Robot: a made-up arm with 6 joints.
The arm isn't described. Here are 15 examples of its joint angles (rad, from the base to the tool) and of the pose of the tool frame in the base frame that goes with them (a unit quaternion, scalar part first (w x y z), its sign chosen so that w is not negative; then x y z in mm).
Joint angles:
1: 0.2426 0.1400 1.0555 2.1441 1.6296 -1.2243
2: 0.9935 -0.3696 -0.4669 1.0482 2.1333 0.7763
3: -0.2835 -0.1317 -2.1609 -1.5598 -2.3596 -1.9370
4: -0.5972 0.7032 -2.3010 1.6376 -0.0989 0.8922
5: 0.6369 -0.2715 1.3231 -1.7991 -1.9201 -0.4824
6: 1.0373 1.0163 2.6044 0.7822 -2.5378 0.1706
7: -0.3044 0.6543 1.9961 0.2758 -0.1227 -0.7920
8: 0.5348 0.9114 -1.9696 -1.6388 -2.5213 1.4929
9: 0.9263 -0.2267 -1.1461 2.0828 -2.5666 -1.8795
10: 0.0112 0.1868 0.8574 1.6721 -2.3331 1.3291
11: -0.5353 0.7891 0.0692 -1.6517 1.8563 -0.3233
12: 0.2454 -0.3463 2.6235 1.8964 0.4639 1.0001
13: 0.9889 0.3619 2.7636 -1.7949 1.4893 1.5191
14: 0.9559 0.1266 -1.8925 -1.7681 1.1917 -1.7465
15: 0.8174 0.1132 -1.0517 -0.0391 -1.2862 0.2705
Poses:
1: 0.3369 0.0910 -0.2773 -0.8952 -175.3 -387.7 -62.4
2: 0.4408 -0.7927 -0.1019 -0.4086 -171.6 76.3 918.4
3: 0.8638 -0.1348 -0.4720 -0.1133 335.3 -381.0 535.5
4: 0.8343 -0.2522 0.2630 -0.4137 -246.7 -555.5 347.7
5: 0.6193 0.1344 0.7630 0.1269 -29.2 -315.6 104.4
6: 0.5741 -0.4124 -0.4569 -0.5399 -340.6 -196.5 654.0
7: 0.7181 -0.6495 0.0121 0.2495 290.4 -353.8 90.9
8: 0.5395 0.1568 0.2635 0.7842 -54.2 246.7 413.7
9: 0.4929 0.6951 0.2464 -0.4617 42.7 346.1 478.4
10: 0.8727 -0.2390 0.4258 0.0050 -65.6 -522.6 96.4
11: 0.9050 0.1281 -0.4042 0.0342 -91.3 -211.8 108.8
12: 0.3827 -0.7134 0.5847 -0.0518 559.1 -134.6 581.2
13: 0.5484 0.5655 -0.0756 -0.6113 137.1 164.7 326.7
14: 0.3184 -0.6238 0.5442 -0.4618 -129.5 152.6 848.9
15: 0.0216 -0.3245 -0.8595 0.3944 -374.2 203.9 906.9
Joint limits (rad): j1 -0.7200..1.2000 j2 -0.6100..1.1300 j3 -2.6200..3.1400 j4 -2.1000..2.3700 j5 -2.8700..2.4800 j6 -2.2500..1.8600
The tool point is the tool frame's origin. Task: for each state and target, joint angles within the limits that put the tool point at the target. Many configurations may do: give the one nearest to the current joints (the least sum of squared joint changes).
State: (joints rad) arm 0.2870 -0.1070 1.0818 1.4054 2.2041 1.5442
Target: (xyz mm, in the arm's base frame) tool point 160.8 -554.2 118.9
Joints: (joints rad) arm 0.1443 -0.2253 0.9079 1.4709 2.2060 1.0476
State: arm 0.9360 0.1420 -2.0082 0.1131 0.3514 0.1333
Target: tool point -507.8 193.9 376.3
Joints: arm 0.7672 0.2879 -0.9665 -0.0965 0.3792 -0.2907
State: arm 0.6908 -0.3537 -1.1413 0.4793 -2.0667 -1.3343
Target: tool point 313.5 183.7 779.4
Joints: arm 1.0656 -0.3799 -1.1433 0.3442 -2.1610 -1.2031
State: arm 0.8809 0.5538 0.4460 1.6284 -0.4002 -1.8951
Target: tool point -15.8 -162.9 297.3
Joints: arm 0.9226 0.4972 0.4648 1.3261 -0.4430 -1.4169
